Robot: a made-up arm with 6 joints.
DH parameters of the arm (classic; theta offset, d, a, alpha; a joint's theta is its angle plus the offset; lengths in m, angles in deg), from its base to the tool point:
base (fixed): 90 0.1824 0.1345 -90
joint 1: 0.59 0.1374 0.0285 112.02
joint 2: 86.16 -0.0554 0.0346 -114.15
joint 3: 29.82 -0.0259 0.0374 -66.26
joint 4: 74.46 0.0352 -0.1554 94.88
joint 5: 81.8 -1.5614 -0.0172 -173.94
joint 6: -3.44 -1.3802 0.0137 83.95
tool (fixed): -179.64 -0.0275 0 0
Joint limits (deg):
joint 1: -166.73..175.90
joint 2: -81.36..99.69
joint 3: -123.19..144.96
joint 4: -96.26..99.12
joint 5: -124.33..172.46
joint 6: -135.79..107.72
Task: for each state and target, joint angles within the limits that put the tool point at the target. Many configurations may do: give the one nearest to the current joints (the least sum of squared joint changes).
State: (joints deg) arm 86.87 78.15 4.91 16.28 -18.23 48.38
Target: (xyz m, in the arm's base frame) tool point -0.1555 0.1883 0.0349
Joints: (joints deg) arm 86.60 73.26 -11.77 -6.36 -14.40 46.86
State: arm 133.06 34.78 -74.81 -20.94 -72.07 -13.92
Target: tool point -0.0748 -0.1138 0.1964
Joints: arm 144.32 31.56 -82.32 -15.70 -77.64 -13.82
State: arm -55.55 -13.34 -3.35 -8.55 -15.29 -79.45
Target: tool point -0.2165 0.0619 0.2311
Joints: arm -38.81 -45.58 29.49 35.83 -30.13 -84.75
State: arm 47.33 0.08 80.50 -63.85 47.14 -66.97
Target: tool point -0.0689 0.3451 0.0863
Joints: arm 15.60 37.43 65.54 -85.81 44.61 -65.55
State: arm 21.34 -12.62 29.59 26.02 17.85 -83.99
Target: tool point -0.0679 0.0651 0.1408
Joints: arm 7.22 -8.98 14.97 23.32 15.85 -83.55
